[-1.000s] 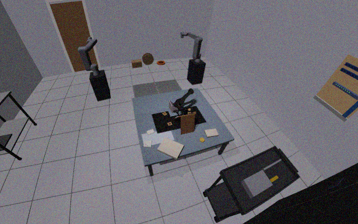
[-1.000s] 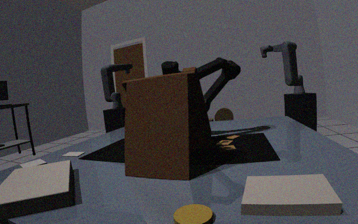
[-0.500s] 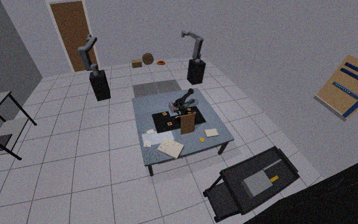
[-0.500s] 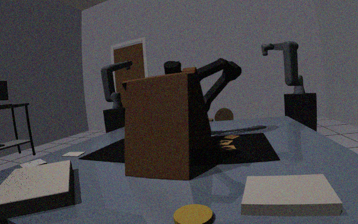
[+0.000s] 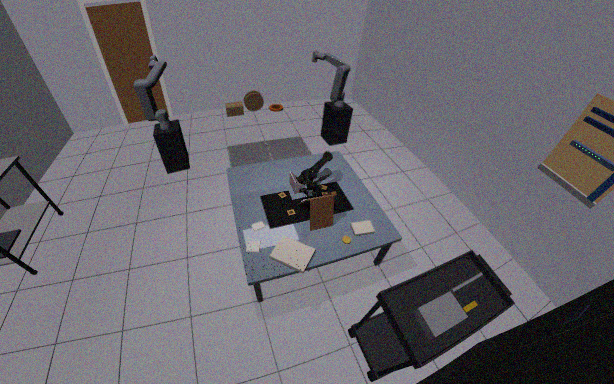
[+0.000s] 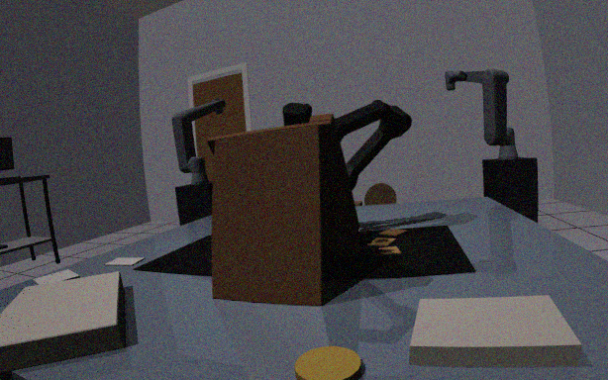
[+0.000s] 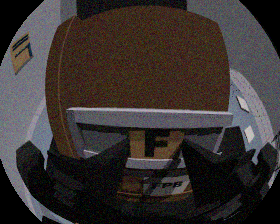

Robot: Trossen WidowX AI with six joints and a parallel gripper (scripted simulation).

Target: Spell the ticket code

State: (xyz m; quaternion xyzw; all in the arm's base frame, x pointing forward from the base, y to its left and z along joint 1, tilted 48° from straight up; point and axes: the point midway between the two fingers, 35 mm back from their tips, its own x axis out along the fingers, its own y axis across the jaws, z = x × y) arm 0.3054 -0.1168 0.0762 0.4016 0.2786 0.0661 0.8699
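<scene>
The white printed slip is 6 cm behind my gripper tip, 2 cm to the right of it and 8 cm below it. Round my gripper tip: black mat (14 cm behind, 1 cm to the left, 15 cm below); tan letter tile (right at my gripper tip); pale block (34 cm ahead, 32 cm to the left, 14 cm below).
</scene>
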